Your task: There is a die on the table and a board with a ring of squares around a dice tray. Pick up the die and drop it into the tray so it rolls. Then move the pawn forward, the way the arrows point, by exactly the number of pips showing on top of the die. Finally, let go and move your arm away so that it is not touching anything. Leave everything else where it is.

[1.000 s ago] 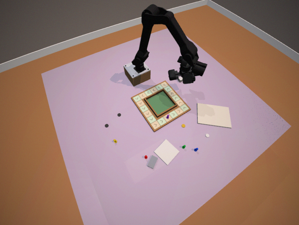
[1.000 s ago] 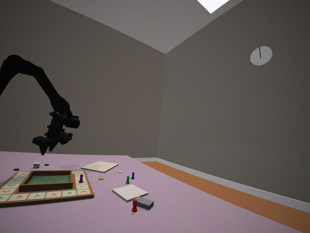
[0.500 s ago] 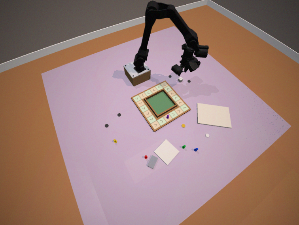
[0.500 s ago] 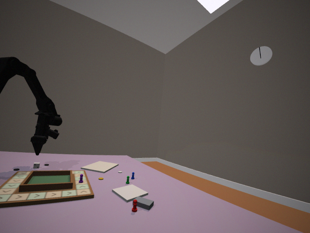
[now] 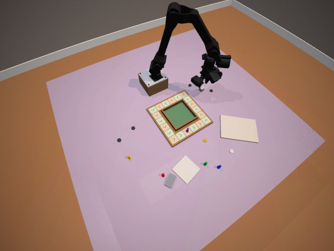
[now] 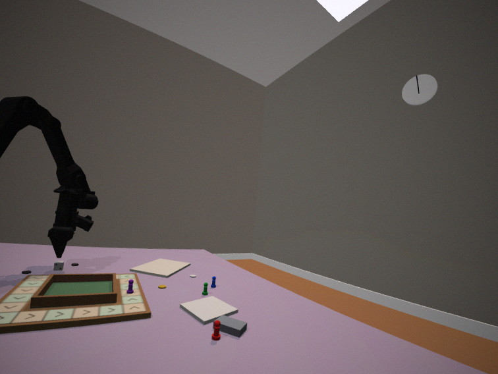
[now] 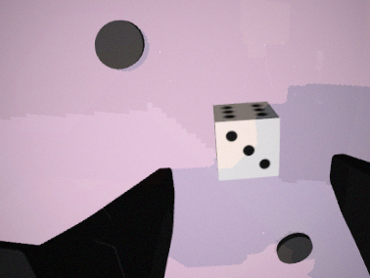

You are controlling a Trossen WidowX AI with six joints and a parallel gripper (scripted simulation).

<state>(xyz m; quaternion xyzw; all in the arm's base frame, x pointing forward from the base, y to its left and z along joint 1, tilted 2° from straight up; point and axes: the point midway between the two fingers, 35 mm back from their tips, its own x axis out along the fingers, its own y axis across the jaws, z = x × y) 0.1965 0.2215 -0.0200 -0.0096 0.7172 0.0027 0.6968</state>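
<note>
Now: the white die 3 cm below my gripper tip. The rest, counted from my gripper tip: green dice tray 7 cm ahead, 25 cm to the right, 4 cm below; purple pawn 18 cm ahead, 28 cm to the right, 2 cm below; yellow disc 28 cm ahead, 23 cm to the right, 4 cm below.
</note>
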